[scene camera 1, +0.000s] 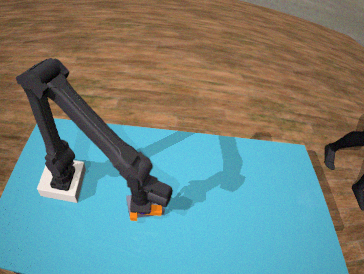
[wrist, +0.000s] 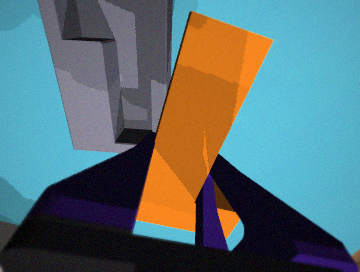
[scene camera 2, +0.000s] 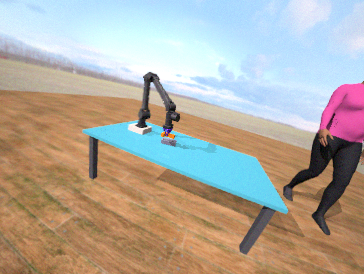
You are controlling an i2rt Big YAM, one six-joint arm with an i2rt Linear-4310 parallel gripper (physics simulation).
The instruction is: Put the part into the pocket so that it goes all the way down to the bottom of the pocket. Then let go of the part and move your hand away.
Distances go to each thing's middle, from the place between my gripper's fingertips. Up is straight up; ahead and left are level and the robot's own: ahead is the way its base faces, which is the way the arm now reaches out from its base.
Right now my hand is 8 cm above the grey pocket block [wrist: 113, 71] and 6 cm to the right of it. The rest, counted from my hand: orange L-shaped part [wrist: 217, 62]: 2 cm to the right, 1 cm ahead, 1 cm above.
